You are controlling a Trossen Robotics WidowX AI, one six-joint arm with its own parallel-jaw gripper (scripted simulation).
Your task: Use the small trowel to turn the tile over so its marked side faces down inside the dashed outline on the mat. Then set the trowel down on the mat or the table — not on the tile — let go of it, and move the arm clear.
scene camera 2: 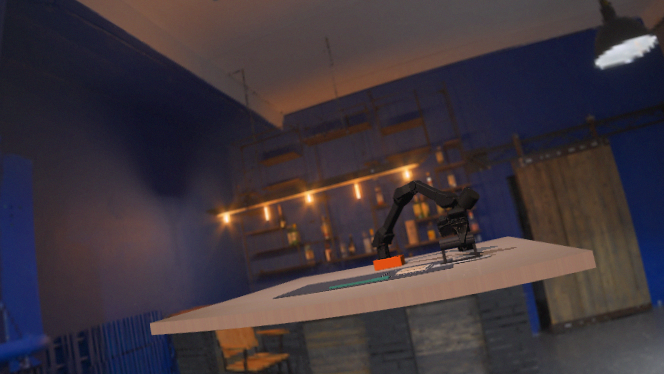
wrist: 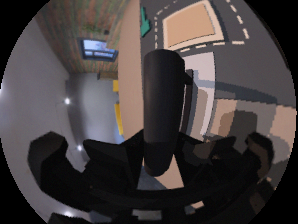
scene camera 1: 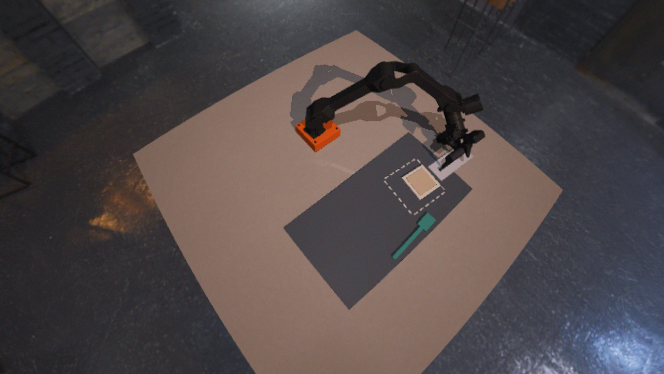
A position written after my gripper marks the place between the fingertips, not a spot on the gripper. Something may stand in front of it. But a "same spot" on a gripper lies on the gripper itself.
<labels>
My gripper shows in scene camera 2 (463, 246), in the wrist view and in scene camera 1. One and the same spot on my gripper: (scene camera 1: 457, 143) is (wrist: 185, 162).
</labels>
